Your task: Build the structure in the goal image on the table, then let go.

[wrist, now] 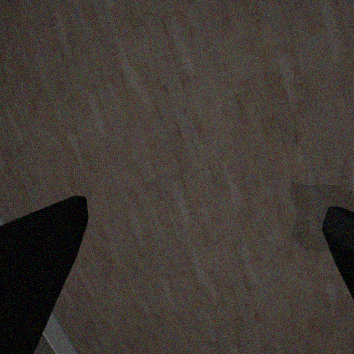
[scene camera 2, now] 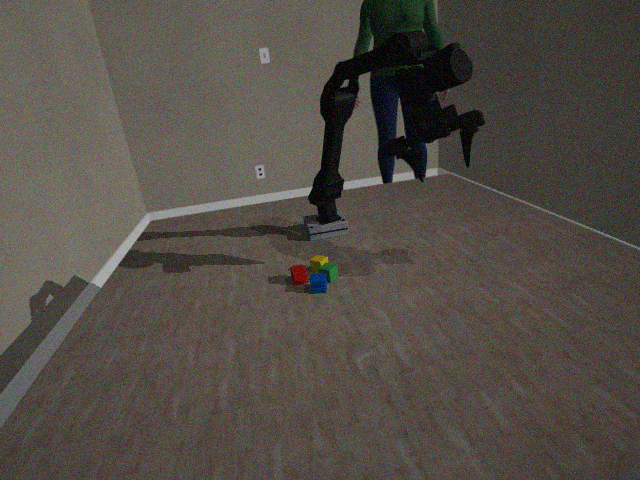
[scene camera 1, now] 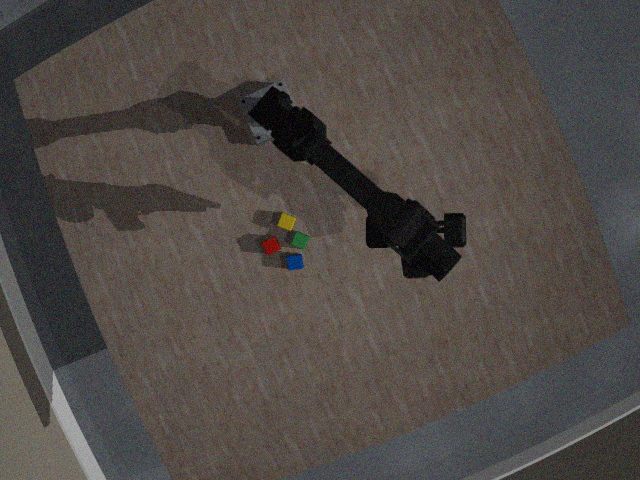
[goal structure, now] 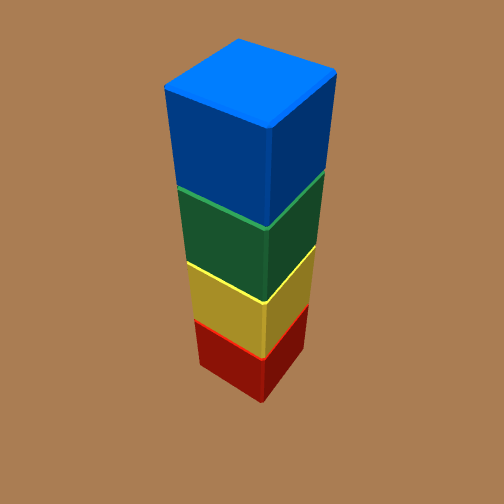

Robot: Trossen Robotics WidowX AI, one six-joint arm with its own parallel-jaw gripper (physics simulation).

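Observation:
Four small cubes lie close together on the wooden surface. The yellow cube [scene camera 1: 286,221] [scene camera 2: 318,262] is at the back of the group. The red cube [scene camera 1: 271,245] [scene camera 2: 298,274] is at the left. The green cube [scene camera 1: 300,239] [scene camera 2: 329,272] is at the right. The blue cube [scene camera 1: 295,261] [scene camera 2: 318,283] is at the front. In scene camera 1 small gaps show between them, and none is stacked. My gripper [scene camera 2: 445,173] [wrist: 208,213] is open and empty, high above the surface and well to the right of the cubes. No cube shows in the wrist view.
The arm's grey base plate [scene camera 1: 263,135] [scene camera 2: 328,230] stands behind the cubes. The black arm reaches from it to the right. A person in a green top [scene camera 2: 398,20] stands behind the arm. Walls with a white baseboard [scene camera 2: 232,201] bound the surface. Dark arm shadows fall at the left.

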